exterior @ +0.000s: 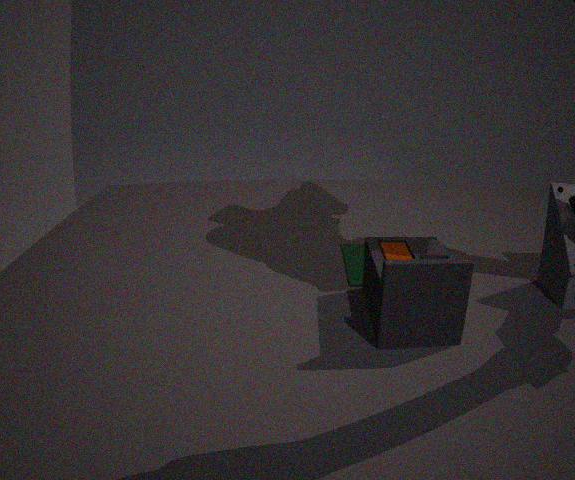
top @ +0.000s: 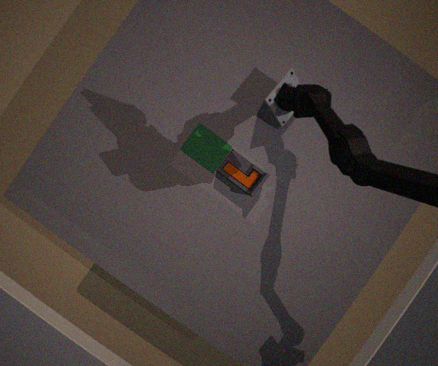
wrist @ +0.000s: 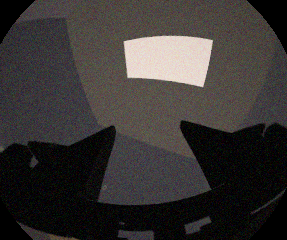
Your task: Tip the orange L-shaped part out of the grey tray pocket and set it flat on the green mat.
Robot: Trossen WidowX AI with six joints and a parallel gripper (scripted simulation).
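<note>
Now: gripper tip 13 cm short of the orange L-shaped part, 24 cm to the left of it and 73 cm above it. The rest, counted from my gripper tip: green mat (12 cm ahead, 40 cm to the right, 79 cm below).
</note>
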